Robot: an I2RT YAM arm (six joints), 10 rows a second.
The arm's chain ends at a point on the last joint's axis. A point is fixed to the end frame.
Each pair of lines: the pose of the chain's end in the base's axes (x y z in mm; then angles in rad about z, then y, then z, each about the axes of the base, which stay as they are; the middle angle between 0 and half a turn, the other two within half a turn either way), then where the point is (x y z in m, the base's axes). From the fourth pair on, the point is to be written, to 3 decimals.
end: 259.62, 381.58, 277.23, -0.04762, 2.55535, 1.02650
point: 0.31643 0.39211 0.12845
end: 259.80, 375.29, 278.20, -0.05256, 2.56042, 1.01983
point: 0.31658 0.38482 0.12934
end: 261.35, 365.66, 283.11, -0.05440, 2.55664, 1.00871
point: 0.31865 0.37504 0.13444
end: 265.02, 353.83, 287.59, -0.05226, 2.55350, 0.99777
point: 0.323 0.363 0.139
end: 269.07, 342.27, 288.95, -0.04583, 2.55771, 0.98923
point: 0.326 0.350 0.140
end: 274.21, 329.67, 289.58, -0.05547, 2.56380, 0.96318
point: 0.331 0.336 0.141
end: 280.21, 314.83, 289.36, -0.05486, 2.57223, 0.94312
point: 0.337 0.319 0.140
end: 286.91, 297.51, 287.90, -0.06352, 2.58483, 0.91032
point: 0.343 0.298 0.138
